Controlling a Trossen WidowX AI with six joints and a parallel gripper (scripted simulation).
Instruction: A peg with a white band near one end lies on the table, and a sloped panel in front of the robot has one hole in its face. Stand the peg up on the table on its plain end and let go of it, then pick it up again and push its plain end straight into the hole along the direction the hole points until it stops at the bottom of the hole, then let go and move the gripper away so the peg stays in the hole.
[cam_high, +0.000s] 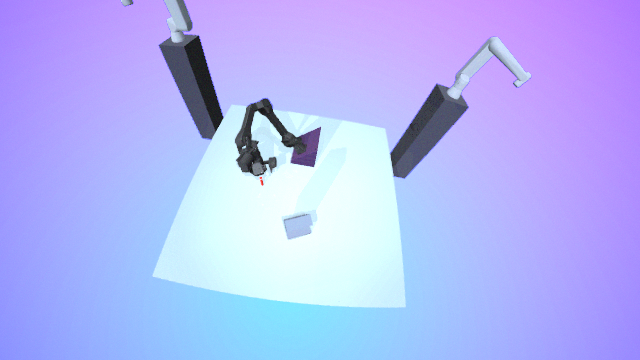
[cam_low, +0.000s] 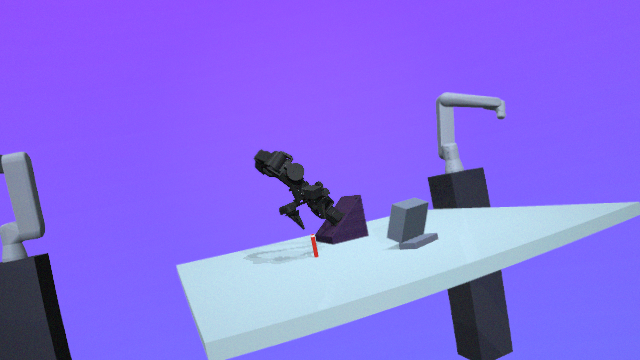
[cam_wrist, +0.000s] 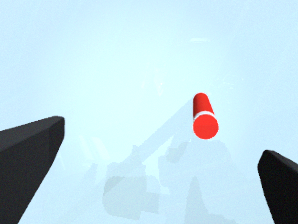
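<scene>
My gripper tip is now 50 mm above the red peg, 20 mm to the left of it and 10 mm short of it. Also, from my gripper tip: low foot: 250 mm ahead, 240 mm to the left, 100 mm below; grey sloped panel: 230 mm to the left, 230 mm ahead, 30 mm below.
</scene>
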